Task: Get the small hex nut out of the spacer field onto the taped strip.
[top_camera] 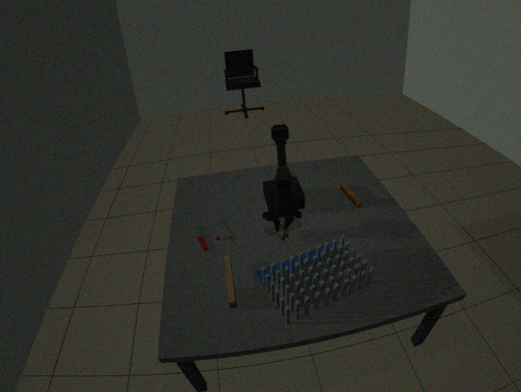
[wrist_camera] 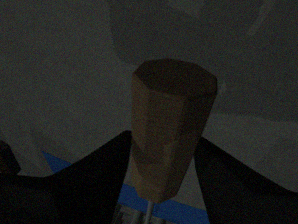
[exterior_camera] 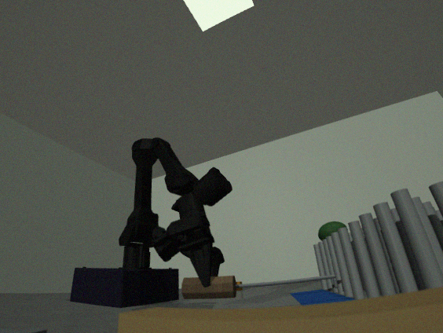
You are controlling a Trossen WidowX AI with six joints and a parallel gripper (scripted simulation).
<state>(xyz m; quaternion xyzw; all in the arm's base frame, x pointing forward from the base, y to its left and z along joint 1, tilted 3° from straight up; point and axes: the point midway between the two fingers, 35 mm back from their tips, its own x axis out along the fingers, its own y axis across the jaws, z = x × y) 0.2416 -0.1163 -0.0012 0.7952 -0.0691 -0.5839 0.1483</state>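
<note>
My gripper tip is 190 mm short of the blue taped strip, 40 mm above it and 10 mm to the right of it. Round my gripper tip: red-handled tool (380 mm to the right, 160 mm behind, 30 mm below); orange block (500 mm to the left, 150 mm behind, 20 mm below); red ball (300 mm to the right, 110 mm behind, 30 mm below).
</note>
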